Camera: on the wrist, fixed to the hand. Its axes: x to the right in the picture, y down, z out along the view.
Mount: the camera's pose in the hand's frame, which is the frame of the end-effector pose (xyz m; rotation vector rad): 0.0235 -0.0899 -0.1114 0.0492 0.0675 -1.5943
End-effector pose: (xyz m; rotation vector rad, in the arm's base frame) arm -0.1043 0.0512 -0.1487 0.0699 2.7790 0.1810
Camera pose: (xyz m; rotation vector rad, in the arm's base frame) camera -0.1677 -0.0492 -0.0654 -1.9742 2.0516 -0.2973
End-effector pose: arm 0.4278 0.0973 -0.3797 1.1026 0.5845 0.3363
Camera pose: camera 0.3776 0.1536 -0.5036 0.4014 1.3294 -1.0271
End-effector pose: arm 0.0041 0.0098 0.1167 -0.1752 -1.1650 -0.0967
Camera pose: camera 0.0991 -0.0990 0.1035 0.8344 -0.9836 -1.4487
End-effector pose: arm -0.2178 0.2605 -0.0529 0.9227 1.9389 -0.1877
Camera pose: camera -0.3615 0.2629 -0.0329 -0.7943 2.2825 -1.0878
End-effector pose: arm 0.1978 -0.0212 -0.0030 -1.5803 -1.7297 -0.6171
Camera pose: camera 0.1291 -0.1020 0.0960 0.1963 -2.6404 -1.2402
